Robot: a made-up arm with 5 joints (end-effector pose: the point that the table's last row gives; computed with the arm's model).
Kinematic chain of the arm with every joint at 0, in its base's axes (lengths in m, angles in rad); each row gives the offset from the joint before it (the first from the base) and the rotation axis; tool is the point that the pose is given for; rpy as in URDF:
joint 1: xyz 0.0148 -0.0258 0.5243 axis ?
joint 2: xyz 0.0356 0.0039 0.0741 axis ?
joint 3: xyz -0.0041 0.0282 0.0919 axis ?
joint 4: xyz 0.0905 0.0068 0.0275 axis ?
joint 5: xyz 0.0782 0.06 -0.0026 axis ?
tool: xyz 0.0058 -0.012 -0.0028 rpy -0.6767 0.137 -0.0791
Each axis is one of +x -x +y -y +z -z.
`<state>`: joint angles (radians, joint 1 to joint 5).
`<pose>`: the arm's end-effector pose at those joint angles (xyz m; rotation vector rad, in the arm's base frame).
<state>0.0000 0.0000 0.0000 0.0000 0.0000</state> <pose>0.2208 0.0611 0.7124 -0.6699 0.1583 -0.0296</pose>
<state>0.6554 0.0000 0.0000 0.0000 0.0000</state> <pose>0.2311 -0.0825 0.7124 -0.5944 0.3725 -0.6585</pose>
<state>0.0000 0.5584 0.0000 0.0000 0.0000</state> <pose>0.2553 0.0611 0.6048 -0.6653 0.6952 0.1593</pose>
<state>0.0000 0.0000 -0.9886 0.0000 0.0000</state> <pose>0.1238 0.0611 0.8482 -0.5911 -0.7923 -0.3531</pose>
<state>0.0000 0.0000 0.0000 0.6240 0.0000</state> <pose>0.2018 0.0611 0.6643 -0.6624 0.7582 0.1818</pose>
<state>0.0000 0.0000 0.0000 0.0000 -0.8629</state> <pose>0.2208 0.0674 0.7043 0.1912 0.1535 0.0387</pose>
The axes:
joint 1: -z
joint 2: +y
joint 3: +y
joint 4: +y
joint 5: -x

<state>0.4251 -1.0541 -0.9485 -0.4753 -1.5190</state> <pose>-0.0950 0.1349 0.7743 -0.2135 -2.0864 0.7888</pose>
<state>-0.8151 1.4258 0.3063 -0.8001 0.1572</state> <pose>0.0792 0.1688 0.4525 -1.1961 0.6654 1.0398</pose>
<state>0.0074 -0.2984 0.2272 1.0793 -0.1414</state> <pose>0.1473 0.0606 0.6441 -0.4944 1.1438 0.2467</pose>
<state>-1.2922 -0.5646 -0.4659 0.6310 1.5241</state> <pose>-0.0551 0.0771 0.8068 -1.5849 -1.3308 0.1997</pose>
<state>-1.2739 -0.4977 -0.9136 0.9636 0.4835</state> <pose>-0.0535 0.0483 0.8077 -0.7670 -0.8800 0.8086</pose>
